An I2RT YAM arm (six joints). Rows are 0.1 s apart.
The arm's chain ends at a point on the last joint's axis. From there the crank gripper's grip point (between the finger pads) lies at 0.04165 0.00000 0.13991 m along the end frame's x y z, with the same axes.
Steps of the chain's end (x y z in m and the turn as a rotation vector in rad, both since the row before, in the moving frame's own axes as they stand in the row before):
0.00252 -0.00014 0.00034 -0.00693 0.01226 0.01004
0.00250 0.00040 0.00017 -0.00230 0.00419 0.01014
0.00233 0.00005 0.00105 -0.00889 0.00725 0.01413
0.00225 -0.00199 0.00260 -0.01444 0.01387 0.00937
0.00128 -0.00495 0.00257 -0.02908 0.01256 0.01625
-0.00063 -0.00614 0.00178 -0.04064 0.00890 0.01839
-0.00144 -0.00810 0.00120 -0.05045 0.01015 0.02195
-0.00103 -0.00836 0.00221 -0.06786 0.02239 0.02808
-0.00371 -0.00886 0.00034 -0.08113 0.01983 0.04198
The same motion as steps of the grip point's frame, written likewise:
0.00423 0.00125 -0.00019 -0.00693 0.01226 0.01004
0.00308 0.00115 -0.00001 -0.00230 0.00419 0.01014
0.00333 0.00189 0.00074 -0.00889 0.00725 0.01413
0.00418 0.00043 0.00199 -0.01444 0.01387 0.00937
0.00300 -0.00020 0.00197 -0.02908 0.01256 0.01625
0.00055 0.00031 0.00127 -0.04064 0.00890 0.01839
-0.00011 -0.00013 0.00057 -0.05045 0.01015 0.02195
0.00194 0.00231 0.00088 -0.06786 0.02239 0.02808
-0.00122 0.00425 -0.00104 -0.08113 0.01983 0.04198

